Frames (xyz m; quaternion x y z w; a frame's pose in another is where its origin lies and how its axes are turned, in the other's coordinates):
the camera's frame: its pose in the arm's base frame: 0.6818 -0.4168 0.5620 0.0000 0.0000 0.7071 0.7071
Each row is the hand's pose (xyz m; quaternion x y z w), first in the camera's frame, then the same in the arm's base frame.
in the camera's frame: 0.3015 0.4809 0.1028 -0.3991 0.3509 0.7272 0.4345
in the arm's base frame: 0.2009 -0.1153 0.6648 0.5303 0.0341 -0.8214 0.2070
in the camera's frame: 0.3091 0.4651 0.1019 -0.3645 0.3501 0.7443 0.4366
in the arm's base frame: 0.2167 -0.1077 0.6639 0.5053 0.0102 -0.8350 0.2176
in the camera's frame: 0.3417 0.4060 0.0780 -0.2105 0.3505 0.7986 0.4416
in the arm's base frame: 0.2758 -0.0751 0.6400 0.3967 -0.0990 -0.8770 0.2524
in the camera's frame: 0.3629 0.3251 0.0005 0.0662 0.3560 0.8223 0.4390
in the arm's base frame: 0.3567 -0.0539 0.5625 0.2049 -0.2985 -0.8919 0.2710
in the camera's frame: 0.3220 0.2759 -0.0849 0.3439 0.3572 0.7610 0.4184
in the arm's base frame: 0.4059 -0.0948 0.4771 0.0094 -0.4957 -0.8339 0.2423
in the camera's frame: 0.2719 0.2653 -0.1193 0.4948 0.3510 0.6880 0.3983
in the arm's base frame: 0.4165 -0.1449 0.4427 -0.1017 -0.5981 -0.7681 0.2048
